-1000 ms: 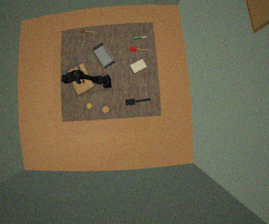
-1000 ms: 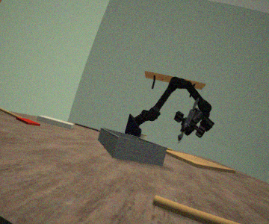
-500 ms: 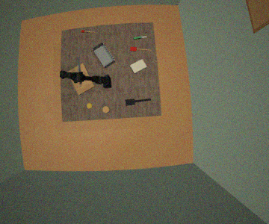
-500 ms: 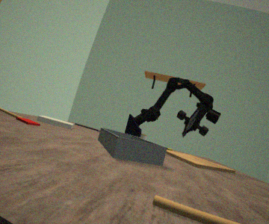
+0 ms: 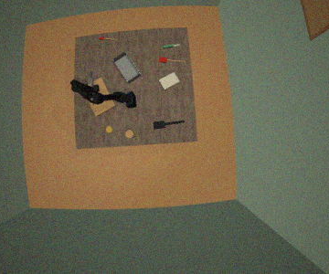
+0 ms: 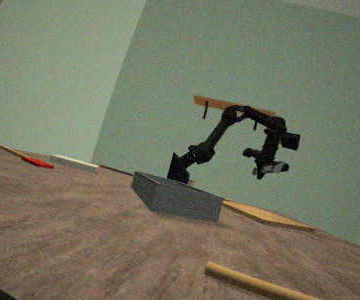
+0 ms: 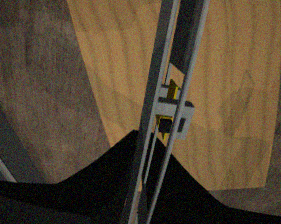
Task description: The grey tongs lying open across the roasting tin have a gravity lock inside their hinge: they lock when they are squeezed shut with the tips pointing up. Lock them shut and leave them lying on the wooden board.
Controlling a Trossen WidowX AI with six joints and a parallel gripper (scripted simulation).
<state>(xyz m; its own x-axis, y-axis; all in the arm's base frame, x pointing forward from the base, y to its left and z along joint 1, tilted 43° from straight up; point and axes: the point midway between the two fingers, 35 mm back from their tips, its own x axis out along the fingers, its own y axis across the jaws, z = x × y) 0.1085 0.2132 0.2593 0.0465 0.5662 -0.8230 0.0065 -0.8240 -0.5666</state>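
My gripper tip is now 3 cm to the right of the wooden board and 13 cm above it. From my gripper tip the other things lie so: grey roasting tin: 27 cm ahead, 31 cm to the right, 11 cm below; yellow disc: 36 cm behind, 6 cm to the right, 13 cm below; white block: 7 cm ahead, 74 cm to the right, 13 cm below.
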